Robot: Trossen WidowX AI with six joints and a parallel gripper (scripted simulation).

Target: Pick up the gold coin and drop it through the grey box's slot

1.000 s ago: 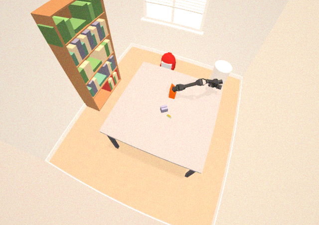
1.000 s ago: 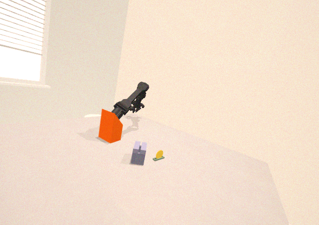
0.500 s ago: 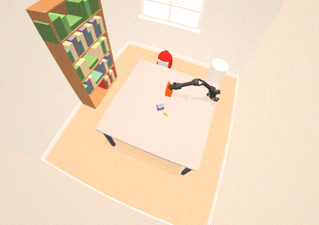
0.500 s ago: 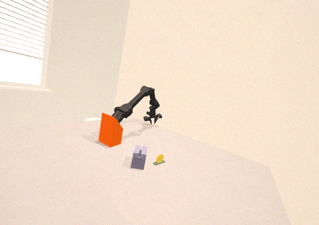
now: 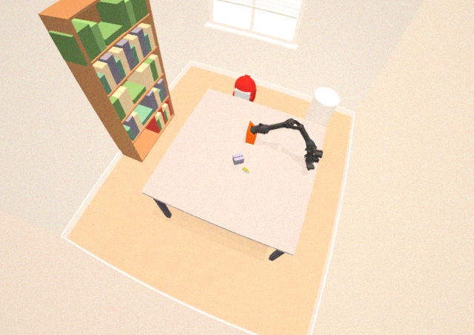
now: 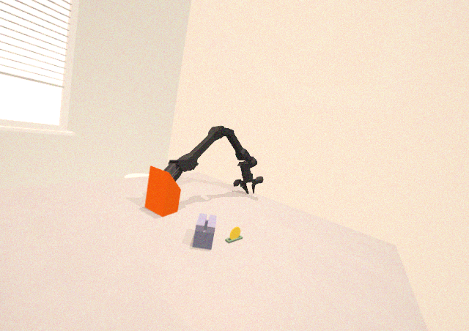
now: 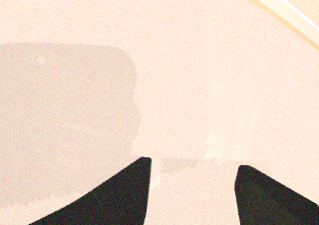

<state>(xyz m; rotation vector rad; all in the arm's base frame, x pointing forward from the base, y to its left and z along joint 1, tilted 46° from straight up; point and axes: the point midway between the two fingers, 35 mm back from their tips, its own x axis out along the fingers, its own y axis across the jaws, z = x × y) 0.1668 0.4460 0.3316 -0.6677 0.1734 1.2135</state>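
The gold coin is 530 mm to the right of my gripper tip, 160 mm ahead of it and 10 mm above it.
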